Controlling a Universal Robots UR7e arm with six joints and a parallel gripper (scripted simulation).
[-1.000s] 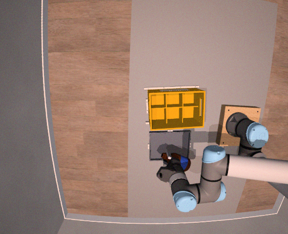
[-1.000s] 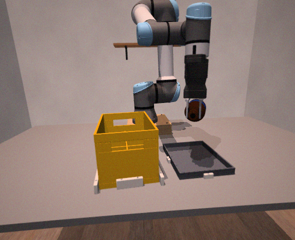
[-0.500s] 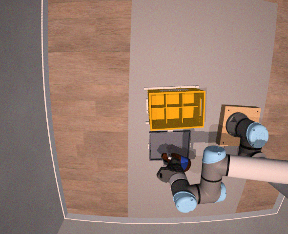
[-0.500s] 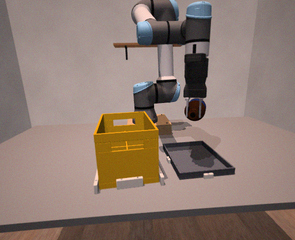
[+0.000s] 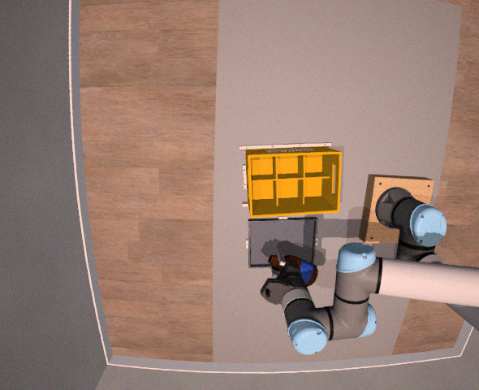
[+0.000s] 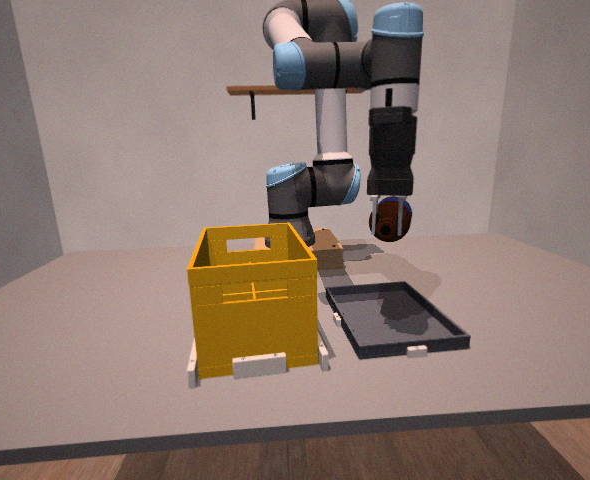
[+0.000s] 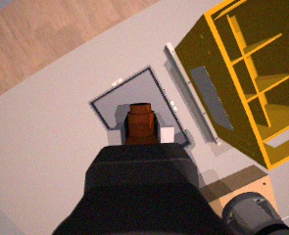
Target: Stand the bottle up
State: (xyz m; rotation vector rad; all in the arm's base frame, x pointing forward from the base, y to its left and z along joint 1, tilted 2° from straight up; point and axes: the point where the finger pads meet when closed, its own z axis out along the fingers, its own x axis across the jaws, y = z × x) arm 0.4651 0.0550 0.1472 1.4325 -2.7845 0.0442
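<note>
My gripper is now 4 cm past the brown bottle, 3 cm to the right of it and 1 cm above it. The rest, counted from my hand: yellow crate (9 cm behind, 22 cm to the right, 12 cm below); then dark grey tray (4 cm behind, 3 cm to the left, 19 cm below).
</note>
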